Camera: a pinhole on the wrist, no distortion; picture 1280 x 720 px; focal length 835.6 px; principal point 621.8 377.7 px. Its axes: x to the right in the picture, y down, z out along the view. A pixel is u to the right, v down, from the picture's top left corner.
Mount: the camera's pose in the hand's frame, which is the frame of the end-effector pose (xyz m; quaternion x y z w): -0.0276 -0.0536 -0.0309 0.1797 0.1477 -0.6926 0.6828
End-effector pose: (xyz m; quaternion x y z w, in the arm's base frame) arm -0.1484 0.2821 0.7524 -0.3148 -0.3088 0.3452 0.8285
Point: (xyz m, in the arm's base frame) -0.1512 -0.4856 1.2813
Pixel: outside the picture
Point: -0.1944 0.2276 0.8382
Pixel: 416 290
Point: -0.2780 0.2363 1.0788
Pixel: 635 452
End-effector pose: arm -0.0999 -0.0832 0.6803 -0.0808 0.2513 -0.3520 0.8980
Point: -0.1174 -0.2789 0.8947
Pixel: 800 620
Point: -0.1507 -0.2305 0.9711
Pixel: 736 365
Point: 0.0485 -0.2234 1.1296
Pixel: 402 481
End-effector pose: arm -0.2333 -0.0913 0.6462 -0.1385 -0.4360 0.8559 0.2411
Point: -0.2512 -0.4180 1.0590
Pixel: 415 180
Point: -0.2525 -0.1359 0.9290
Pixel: 703 455
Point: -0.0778 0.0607 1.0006
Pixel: outside the picture
